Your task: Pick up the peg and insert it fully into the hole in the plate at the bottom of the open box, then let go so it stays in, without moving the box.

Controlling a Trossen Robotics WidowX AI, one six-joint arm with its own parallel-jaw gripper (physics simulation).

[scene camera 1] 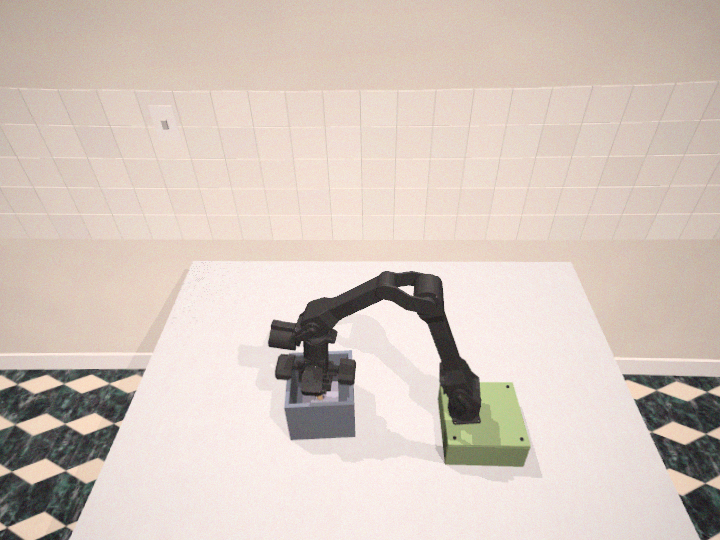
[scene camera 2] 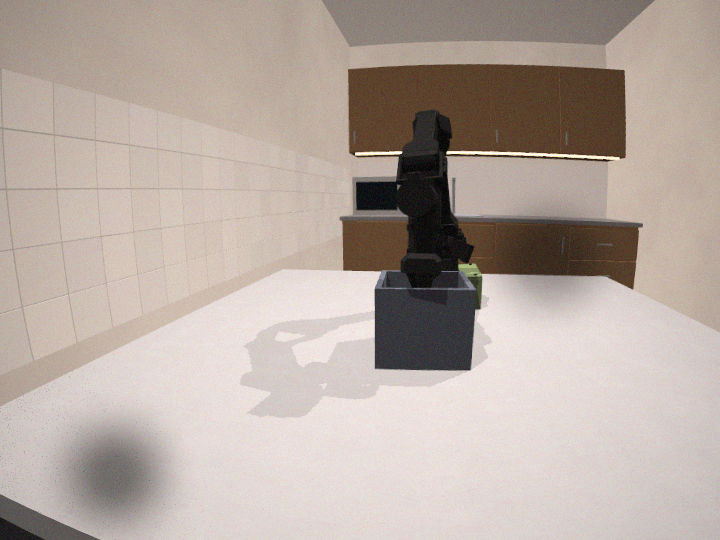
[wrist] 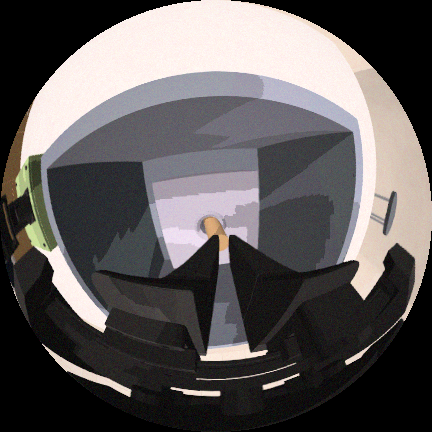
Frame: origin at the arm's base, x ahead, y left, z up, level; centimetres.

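Seen in the pictures: gripper, between the fingertips: (wrist: 223, 240); arm's base, origin of its link: (scene camera 1: 464, 412).
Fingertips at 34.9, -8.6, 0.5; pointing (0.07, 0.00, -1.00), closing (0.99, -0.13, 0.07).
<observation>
Pixels of each thing's top centre, then the offset from my fingertips to it, as dx, dy, dz. Level surfaces: height alone.
- open grey-blue box, centre of its top: (wrist: 210, 302) (scene camera 2: 423, 278) (scene camera 1: 319, 377) -1.2, +0.0, +5.0
- pale plate, centre of its top: (wrist: 210, 227) (scene camera 1: 320, 396) -0.8, -0.1, -2.7
- orange peg, centre of its top: (wrist: 214, 243) (scene camera 1: 319, 389) -0.7, -0.1, +0.1
- white table, height of its surface: dz -8.7
The open grey-blue box (scene camera 1: 321, 421) (scene camera 2: 424, 329) (wrist: 215, 84) stands upright on the table. A pale plate (wrist: 175, 200) lies at its bottom. The orange peg (wrist: 212, 226) (scene camera 1: 320, 397) stands in the plate's round hole, leaning a little in the wrist view, with part of it sticking out above the plate. How deep it sits cannot be told. My gripper (wrist: 223, 240) reaches down into the box from above. Its fingertips stand slightly apart with the peg's upper end between them. In scene camera 2 the box's near wall hides the fingertips.
The box walls rise around the gripper on all sides. The arm's base stands on a green block (scene camera 1: 503, 415) (scene camera 2: 473, 287) (wrist: 42, 205) on the white table (scene camera 1: 372, 494), to the right of the box in scene camera 1. A tiled wall runs behind the table.
</observation>
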